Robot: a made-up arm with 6 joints. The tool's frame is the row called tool.
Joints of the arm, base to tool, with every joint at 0 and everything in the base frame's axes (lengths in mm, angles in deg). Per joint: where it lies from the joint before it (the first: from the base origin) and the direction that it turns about. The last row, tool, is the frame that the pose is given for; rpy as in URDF.
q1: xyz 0.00 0.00 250.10 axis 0 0 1
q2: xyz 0.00 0.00 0.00 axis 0 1 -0.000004
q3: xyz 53.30 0.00 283.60 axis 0 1 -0.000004
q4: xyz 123.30 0.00 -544.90 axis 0 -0.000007 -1
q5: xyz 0.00 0.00 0.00 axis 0 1 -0.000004
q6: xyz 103.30 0.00 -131.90 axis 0 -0.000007 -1
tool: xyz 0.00 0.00 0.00 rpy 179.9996 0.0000 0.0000
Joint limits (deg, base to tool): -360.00..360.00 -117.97..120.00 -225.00..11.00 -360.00..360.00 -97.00..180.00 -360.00..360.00
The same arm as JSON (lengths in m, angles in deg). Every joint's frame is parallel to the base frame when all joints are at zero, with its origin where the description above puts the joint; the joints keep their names.
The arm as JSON. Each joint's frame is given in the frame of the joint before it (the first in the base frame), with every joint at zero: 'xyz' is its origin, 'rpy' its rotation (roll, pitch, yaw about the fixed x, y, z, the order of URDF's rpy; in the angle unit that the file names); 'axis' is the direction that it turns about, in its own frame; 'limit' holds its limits. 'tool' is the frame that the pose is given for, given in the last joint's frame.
{"units": {"length": "m", "angle": "deg"}, "joints": [{"name": "q1", "type": "revolute", "origin": {"xyz": [0.0, 0.0, 0.2501], "rpy": [0.0, 0.0, 0.0]}, "axis": [0.0, 0.0, 1.0], "limit": {"lower": -360.0, "upper": 360.0}}, {"name": "q2", "type": "revolute", "origin": {"xyz": [0.0, 0.0, 0.0], "rpy": [0.0, 0.0, 0.0]}, "axis": [0.0, 1.0, 0.0], "limit": {"lower": -117.97, "upper": 120.0}}, {"name": "q3", "type": "revolute", "origin": {"xyz": [0.0533, 0.0, 0.2836], "rpy": [0.0, 0.0, 0.0]}, "axis": [0.0, 1.0, 0.0], "limit": {"lower": -225.0, "upper": 11.0}}, {"name": "q4", "type": "revolute", "origin": {"xyz": [0.1233, 0.0, -0.5449], "rpy": [0.0, 0.0, 0.0]}, "axis": [0.0, 0.0, -1.0], "limit": {"lower": -360.0, "upper": 360.0}}, {"name": "q5", "type": "revolute", "origin": {"xyz": [0.0, 0.0, 0.0], "rpy": [0.0, 0.0, 0.0]}, "axis": [0.0, 1.0, 0.0], "limit": {"lower": -97.0, "upper": 180.0}}, {"name": "q6", "type": "revolute", "origin": {"xyz": [0.1033, 0.0, -0.1319], "rpy": [0.0, 0.0, 0.0]}, "axis": [0.0, 0.0, -1.0], "limit": {"lower": -360.0, "upper": 360.0}}], "tool": {"origin": {"xyz": [0.0, 0.0, 0.0], "rpy": [180.0, 0.0, 0.0]}}}
